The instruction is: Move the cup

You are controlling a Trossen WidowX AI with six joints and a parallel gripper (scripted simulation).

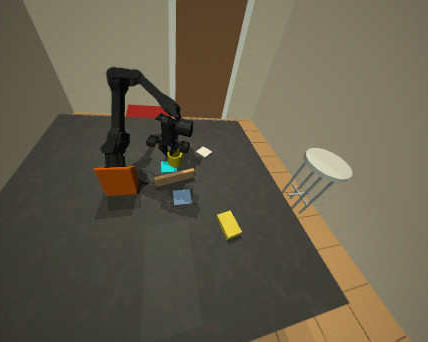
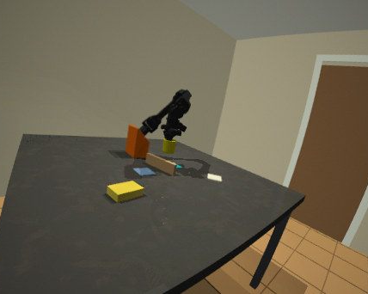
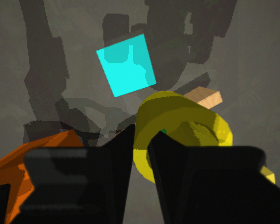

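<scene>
The cyan pad is 60 mm to the left of my gripper tip and 130 mm below it. Also, from my gripper tip: wooden bar: 30 mm ahead, 50 mm to the right, 110 mm below; then light blue pad: 60 mm ahead, 150 mm to the right, 130 mm below; then white flat piece: 220 mm ahead, 180 mm to the left, 120 mm below.
</scene>
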